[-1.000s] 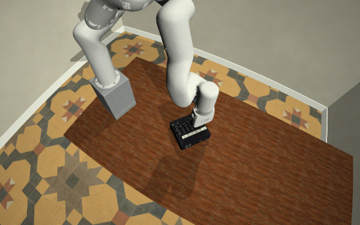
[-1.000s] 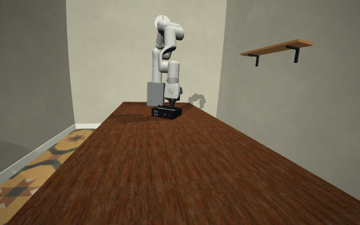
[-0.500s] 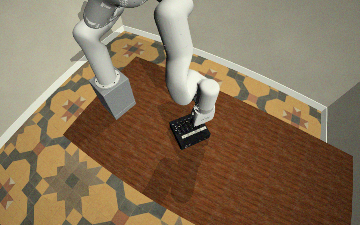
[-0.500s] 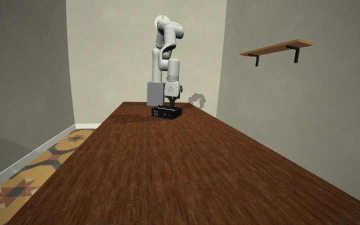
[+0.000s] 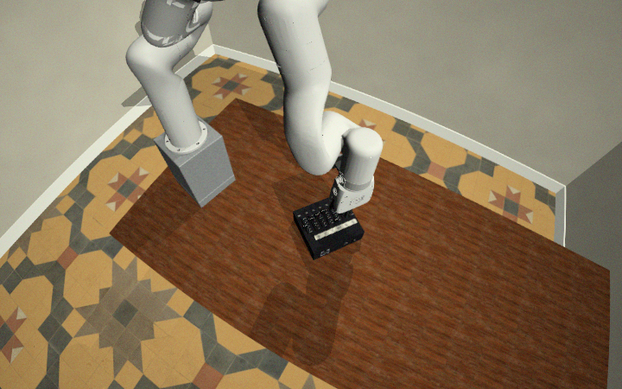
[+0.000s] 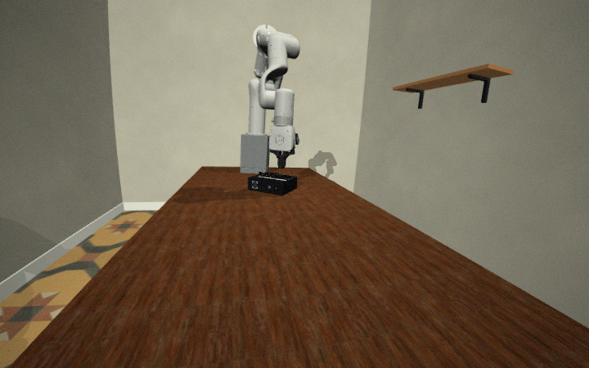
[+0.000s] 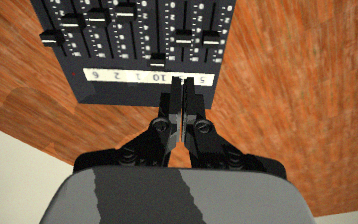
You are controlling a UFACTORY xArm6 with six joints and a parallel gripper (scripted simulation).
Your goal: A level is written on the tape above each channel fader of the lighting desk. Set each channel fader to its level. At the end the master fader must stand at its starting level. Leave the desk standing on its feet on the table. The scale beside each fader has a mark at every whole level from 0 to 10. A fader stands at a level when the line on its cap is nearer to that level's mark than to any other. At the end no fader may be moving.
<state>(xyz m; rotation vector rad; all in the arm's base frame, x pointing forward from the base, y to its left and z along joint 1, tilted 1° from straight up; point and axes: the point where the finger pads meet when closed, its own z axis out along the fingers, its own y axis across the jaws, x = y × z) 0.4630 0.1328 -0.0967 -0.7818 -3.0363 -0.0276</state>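
Right now the channel 3 fader cap is 50 mm below my hand, 20 mm to the right of it and 10 mm behind it. From my hand the other things lie so: channel 2 fader cap 50 mm below, 20 mm behind, 10 mm to the left; channel 4 cap 60 mm behind, 50 mm below, 20 mm to the right; channel 1 fader cap 50 mm below, 30 mm to the left, 10 mm behind.
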